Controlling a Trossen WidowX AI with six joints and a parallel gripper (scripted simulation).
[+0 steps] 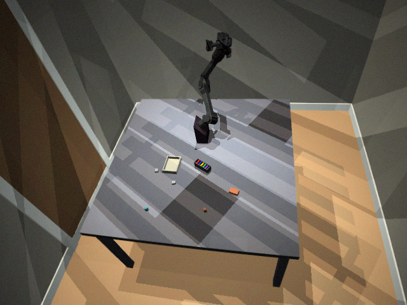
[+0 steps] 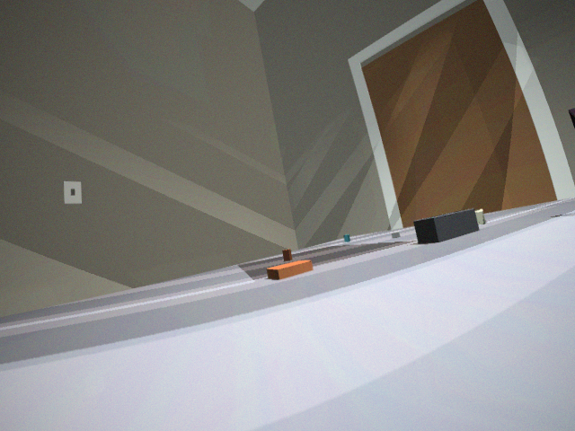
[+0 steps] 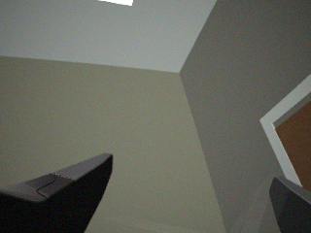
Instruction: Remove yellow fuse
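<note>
My gripper tip is now 630 mm above the yellow fuse, 520 mm short of it and 20 mm to the left of it. Also, from my gripper tip: orange cube 840 mm ahead, 650 mm below, 70 mm to the left; orange bar 680 mm ahead, 650 mm below, 220 mm to the left; cream tray 660 mm below, 540 mm ahead, 240 mm to the right.
</note>
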